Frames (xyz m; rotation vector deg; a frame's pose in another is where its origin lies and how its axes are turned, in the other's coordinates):
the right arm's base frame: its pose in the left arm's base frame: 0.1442 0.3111 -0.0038 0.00 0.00 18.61
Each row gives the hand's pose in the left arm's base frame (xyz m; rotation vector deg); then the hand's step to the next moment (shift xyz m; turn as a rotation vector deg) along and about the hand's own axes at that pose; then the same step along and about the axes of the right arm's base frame.
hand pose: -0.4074 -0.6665 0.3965 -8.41 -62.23 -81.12
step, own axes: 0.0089 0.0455 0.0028 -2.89 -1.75 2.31
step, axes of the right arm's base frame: 0.0347 -0.0053 0.0304 -0.91 3.67 -1.57
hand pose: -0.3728 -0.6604 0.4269 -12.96 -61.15 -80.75
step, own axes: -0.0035 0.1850 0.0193 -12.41 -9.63 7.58
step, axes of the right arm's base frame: 0.1621 0.0058 0.0911 -5.29 14.00 -8.95
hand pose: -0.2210 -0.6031 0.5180 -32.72 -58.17 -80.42
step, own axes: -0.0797 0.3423 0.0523 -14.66 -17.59 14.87
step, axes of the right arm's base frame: 0.3526 0.0213 0.0383 -11.95 22.79 -9.12
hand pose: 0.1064 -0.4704 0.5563 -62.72 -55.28 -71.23
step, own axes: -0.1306 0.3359 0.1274 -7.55 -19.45 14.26
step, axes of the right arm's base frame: 0.3564 0.0420 -0.1317 -13.76 21.09 -2.18
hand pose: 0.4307 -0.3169 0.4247 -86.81 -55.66 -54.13
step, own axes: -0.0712 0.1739 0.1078 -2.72 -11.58 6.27
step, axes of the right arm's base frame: 0.1621 0.0292 -0.1407 -8.39 10.49 0.65
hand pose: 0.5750 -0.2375 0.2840 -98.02 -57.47 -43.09
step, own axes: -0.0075 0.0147 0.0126 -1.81 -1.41 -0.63
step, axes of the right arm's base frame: 0.0116 0.0036 -0.0168 -2.27 -0.12 -0.70
